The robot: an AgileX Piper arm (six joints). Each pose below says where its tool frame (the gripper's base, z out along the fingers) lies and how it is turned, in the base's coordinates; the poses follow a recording.
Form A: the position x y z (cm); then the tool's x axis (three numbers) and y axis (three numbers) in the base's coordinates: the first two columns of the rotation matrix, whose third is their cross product.
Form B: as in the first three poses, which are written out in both.
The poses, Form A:
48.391, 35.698, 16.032, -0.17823, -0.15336, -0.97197, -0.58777, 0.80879, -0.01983
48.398, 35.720, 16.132, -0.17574, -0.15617, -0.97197, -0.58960, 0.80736, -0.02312
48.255, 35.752, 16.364, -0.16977, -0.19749, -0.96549, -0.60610, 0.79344, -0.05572
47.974, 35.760, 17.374, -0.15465, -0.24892, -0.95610, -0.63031, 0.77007, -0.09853
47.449, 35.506, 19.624, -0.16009, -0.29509, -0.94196, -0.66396, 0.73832, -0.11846
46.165, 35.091, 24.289, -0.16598, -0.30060, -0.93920, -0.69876, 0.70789, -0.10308
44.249, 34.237, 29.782, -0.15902, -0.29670, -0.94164, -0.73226, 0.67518, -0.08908
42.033, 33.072, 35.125, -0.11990, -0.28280, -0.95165, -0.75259, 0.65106, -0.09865
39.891, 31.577, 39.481, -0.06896, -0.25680, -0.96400, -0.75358, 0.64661, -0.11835
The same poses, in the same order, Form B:
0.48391, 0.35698, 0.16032, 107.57, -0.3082, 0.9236, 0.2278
0.48398, 0.35720, 0.16132, 107.53, -0.3105, 0.9230, 0.2273
0.48255, 0.35752, 0.16364, 108.38, -0.3327, 0.9181, 0.2153
0.47974, 0.35760, 0.17374, 109.29, -0.3634, 0.9095, 0.2020
0.47449, 0.35506, 0.19624, 111.59, -0.3898, 0.8993, 0.1984
0.46165, 0.35091, 0.24289, 113.13, -0.4036, 0.8890, 0.2165
0.44249, 0.34237, 0.29782, 113.84, -0.4179, 0.8767, 0.2381
0.42033, 0.33072, 0.35125, 112.33, -0.4341, 0.8644, 0.2539
0.39891, 0.31577, 0.39481, 109.28, -0.4432, 0.8569, 0.2632

